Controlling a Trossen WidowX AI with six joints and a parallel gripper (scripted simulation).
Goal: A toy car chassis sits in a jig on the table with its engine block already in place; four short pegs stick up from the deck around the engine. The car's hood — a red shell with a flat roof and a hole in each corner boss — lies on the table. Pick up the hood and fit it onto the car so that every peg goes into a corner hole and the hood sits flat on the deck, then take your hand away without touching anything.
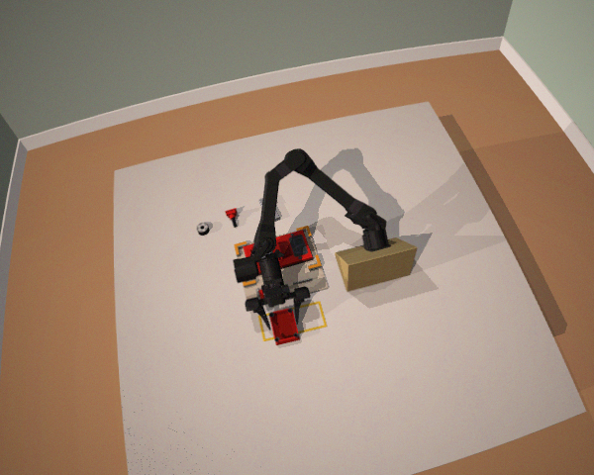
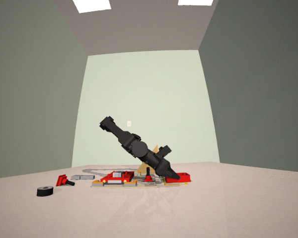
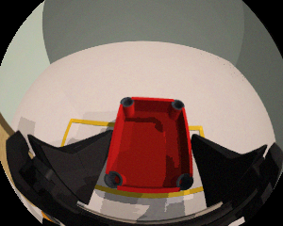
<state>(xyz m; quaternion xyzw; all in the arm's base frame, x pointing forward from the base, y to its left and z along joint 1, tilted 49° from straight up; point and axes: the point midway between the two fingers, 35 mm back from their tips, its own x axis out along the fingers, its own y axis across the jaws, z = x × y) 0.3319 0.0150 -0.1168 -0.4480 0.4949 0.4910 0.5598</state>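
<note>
The black post lies 20 mm ahead of my gripper tip, 120 mm to the right of it and 20 mm above it. From my gripper tip the other things lie so: red hood 10 mm below; grey engine block 10 mm behind, 240 mm to the right, 10 mm above; black wheel 160 mm ahead, 430 mm to the right, 10 mm below.
</note>
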